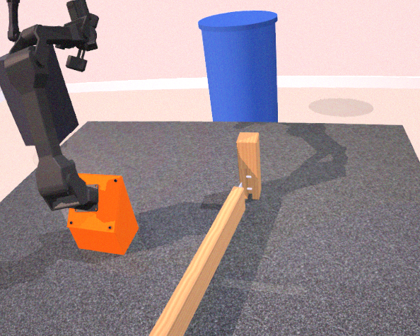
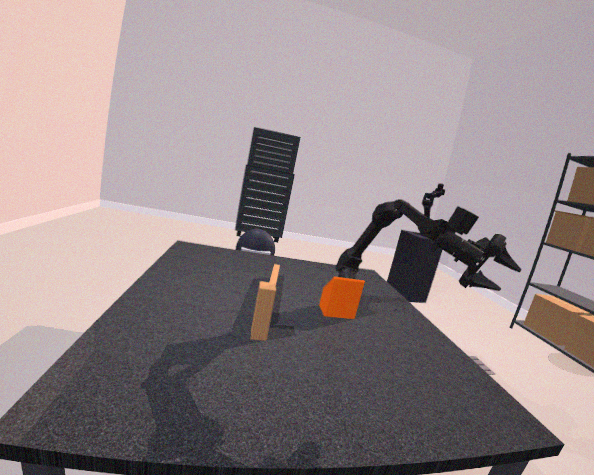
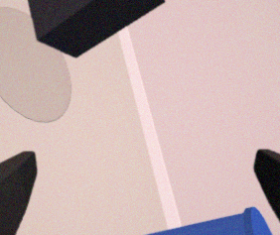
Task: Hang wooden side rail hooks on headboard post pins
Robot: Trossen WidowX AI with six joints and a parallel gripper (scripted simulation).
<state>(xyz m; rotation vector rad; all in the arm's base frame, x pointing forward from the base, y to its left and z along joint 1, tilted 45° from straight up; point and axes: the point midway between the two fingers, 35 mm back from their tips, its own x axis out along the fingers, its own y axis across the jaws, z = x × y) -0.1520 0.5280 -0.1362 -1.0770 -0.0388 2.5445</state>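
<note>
My gripper tip is now 57 cm short of the wooden headboard post, 31 cm to the left of it and 30 cm above it.
</note>
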